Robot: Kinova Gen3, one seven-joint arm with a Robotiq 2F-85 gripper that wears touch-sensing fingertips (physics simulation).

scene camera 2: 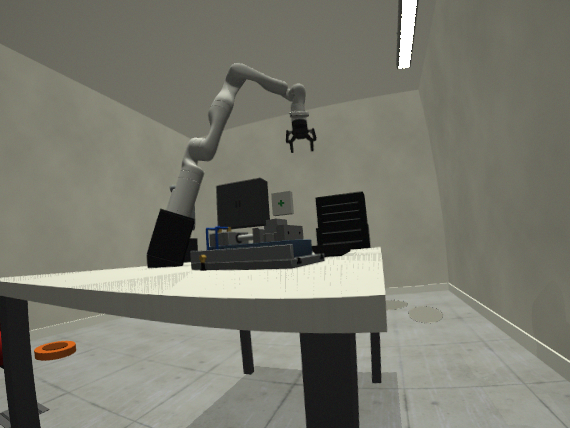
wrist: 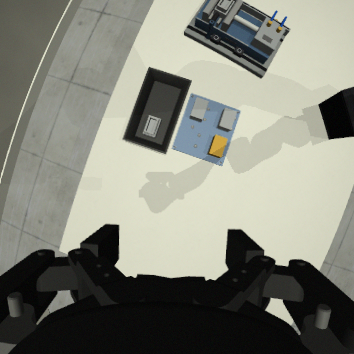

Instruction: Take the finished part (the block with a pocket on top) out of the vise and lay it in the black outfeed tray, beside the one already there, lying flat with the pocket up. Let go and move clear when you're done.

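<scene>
The finished part (wrist: 226, 5), a light block with a pocket on top, sits in the vise (scene camera 2: 240, 257) (wrist: 267, 40), near the top edge of the wrist view. The black outfeed tray (wrist: 139, 102) stands apart from the vise and holds a similar pocketed block (wrist: 152, 126), lying flat with its pocket up near one end. Bare tray floor shows beside that block. My gripper (scene camera 2: 302, 150) (wrist: 172, 244) is open and empty, pointing down high above the table. The part is hard to make out in the scene view.
A blue plate (wrist: 202, 132) beside the tray carries two grey blocks (wrist: 199, 109) (wrist: 228, 119) and a yellow block (wrist: 218, 146). Blue and brass fittings (wrist: 280, 27) stick up from the vise. The black arm base (scene camera 2: 170, 240) (wrist: 340, 115) stands on the table (scene camera 2: 200, 290).
</scene>
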